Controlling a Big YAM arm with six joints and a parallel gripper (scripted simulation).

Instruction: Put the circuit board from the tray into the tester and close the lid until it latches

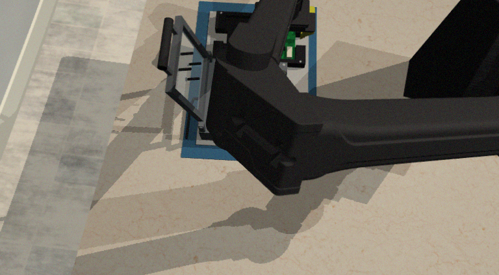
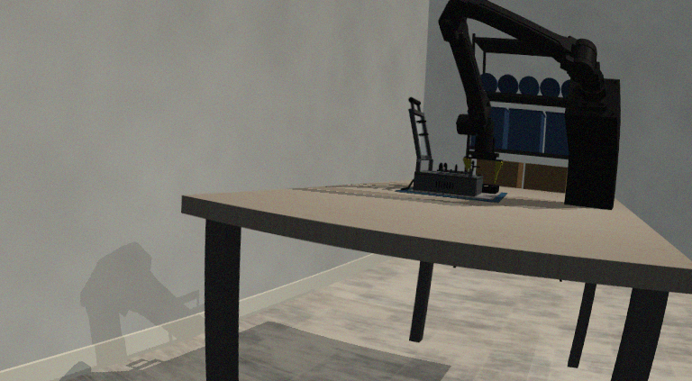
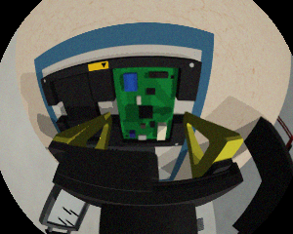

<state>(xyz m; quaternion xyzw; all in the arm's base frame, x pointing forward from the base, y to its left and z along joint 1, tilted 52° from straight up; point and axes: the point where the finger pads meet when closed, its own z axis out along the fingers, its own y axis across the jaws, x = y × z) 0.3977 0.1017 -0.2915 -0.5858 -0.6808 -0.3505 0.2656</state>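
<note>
Right now the green circuit board is 2 cm below my hand. From my hand the other things lie so: see-through lid (20 cm to the left, 15 cm ahead, 14 cm above).
</note>
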